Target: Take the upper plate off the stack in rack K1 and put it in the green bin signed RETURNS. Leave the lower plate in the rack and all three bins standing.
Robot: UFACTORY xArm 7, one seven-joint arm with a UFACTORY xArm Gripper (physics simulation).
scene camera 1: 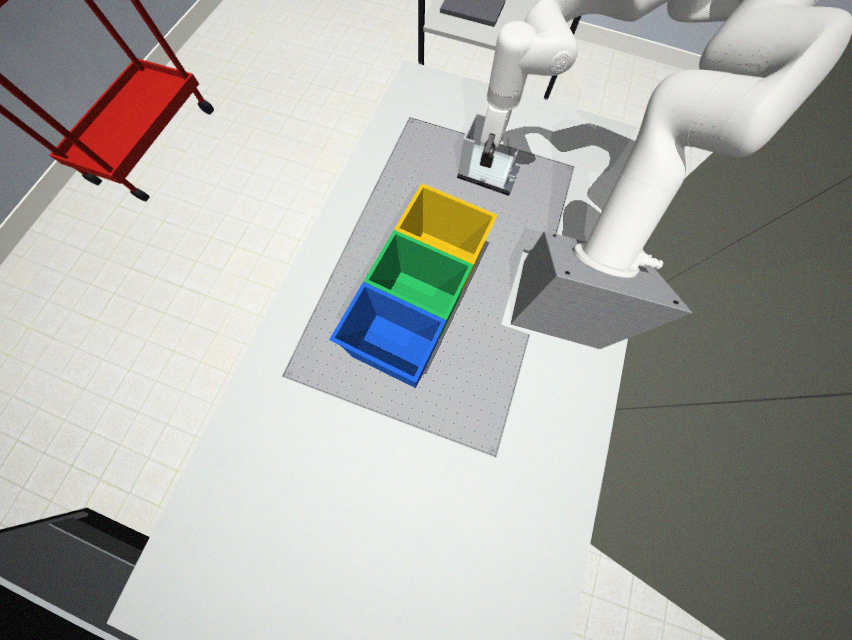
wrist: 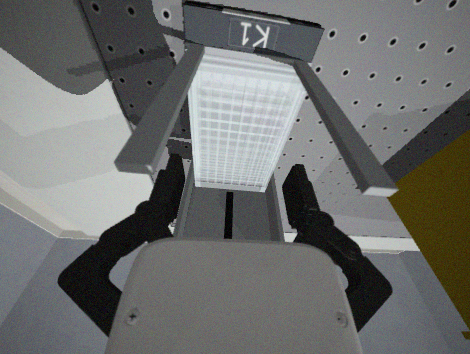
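Seen in the pictures: gripper, between the fingertips: (scene camera 1: 490,153) (wrist: 236,170); arm's base, origin of its link: (scene camera 1: 604,261).
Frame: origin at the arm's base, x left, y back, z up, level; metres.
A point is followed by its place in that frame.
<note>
Clear gridded plates (scene camera 1: 500,169) @[y -0.247, x -0.300, z -0.155 m] (wrist: 245,120) @[y -0.259, x -0.309, z -0.155 m] sit stacked in the grey rack K1 (scene camera 1: 483,184) @[y -0.281, x -0.265, z -0.188 m] (wrist: 207,25) @[y -0.205, x -0.339, z -0.182 m], between its upright corner guides. The seam between the upper and lower plate is hard to make out. My gripper (scene camera 1: 487,158) @[y -0.286, x -0.314, z -0.123 m] (wrist: 236,170) @[y -0.286, x -0.314, z -0.123 m] is open and empty, over the rack. In the wrist view its black fingers stand on either side of the stack's lower end, with a visible gap each side. Their height against the upper plate is unclear. The green bin (scene camera 1: 430,260) @[y -0.338, x 0.073, z -0.065 m] stands upright between the other two bins; its sign does not show.
The yellow bin (scene camera 1: 454,212) @[y -0.321, x -0.057, z -0.059 m] (wrist: 440,210) @[y -0.355, x -0.064, z -0.137 m] stands upright nearest the rack. The blue bin (scene camera 1: 406,307) @[y -0.348, x 0.204, z -0.027 m] stands upright at the far end of the row. All stand on the perforated grey plate (scene camera 1: 468,406) @[y -0.160, x 0.334, z -0.198 m]. The arm's base block (scene camera 1: 585,310) @[y -0.012, x 0.105, z -0.019 m] is to the right of the bins.
</note>
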